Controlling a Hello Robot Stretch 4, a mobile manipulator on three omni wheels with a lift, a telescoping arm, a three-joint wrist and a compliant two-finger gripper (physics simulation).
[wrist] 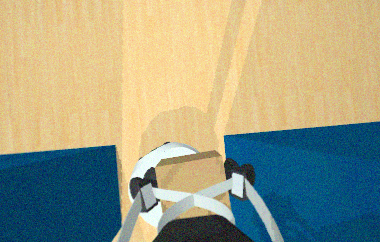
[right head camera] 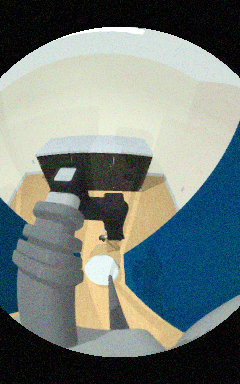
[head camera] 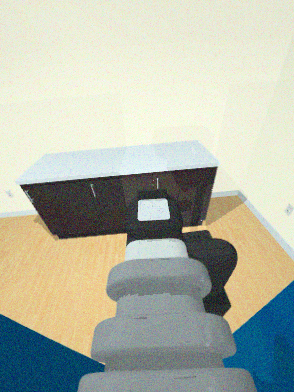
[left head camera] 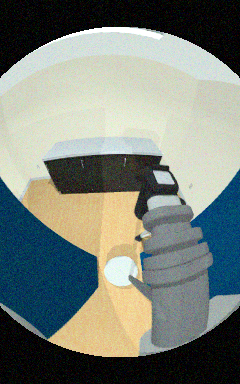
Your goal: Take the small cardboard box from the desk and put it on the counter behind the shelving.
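Where they show: gripper, fingertip midpoint: [wrist: 192, 176] [left head camera: 145, 237]; robot's base, link origin: [right head camera: 101, 268] [left head camera: 120, 269].
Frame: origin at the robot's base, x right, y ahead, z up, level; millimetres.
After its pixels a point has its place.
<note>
The small cardboard box [wrist: 189, 176] @(x 84, y 234, z 1046 mm) is held upright between the two fingertips of my gripper [wrist: 192, 176] @(x 87, y 223, z 996 mm) in the wrist view. The fingertips press on its left and right sides, and the silver finger strips cross in front of it. The gripper is shut on the box. The counter [head camera: 125, 160] @(x -227, y 1508, z 882 mm) [left head camera: 102, 147] @(x -242, y 1422, z 882 mm) [right head camera: 95, 144] @(x -203, y 1461, z 882 mm) has a pale grey top and dark cabinet doors, and stands against the far wall ahead. The wrist and arm reach towards it; in the head camera view they overlap its front, with floor between. The desk does not show in these views.
Blue shelving stands close on the left [head camera: 40, 350] @(x -324, y 169, z 964 mm) [left head camera: 45, 265] @(x -317, y 53, z 1171 mm) [wrist: 55, 195] @(x -319, y 88, z 565 mm) and on the right [head camera: 270, 335] @(x 287, y 180, z 980 mm) [right head camera: 175, 270] @(x 294, y 47, z 1196 mm) [wrist: 310, 185] @(x 287, y 174, z 868 mm), with a strip of wood floor between. A white round disc [left head camera: 120, 271] @(x -5, y -9, z 187 mm) [right head camera: 101, 270] @(x 4, y -11, z 187 mm) [wrist: 145, 162] @(x -119, y 125, z 184 mm) is below the gripper. Cream walls stand behind the counter.
</note>
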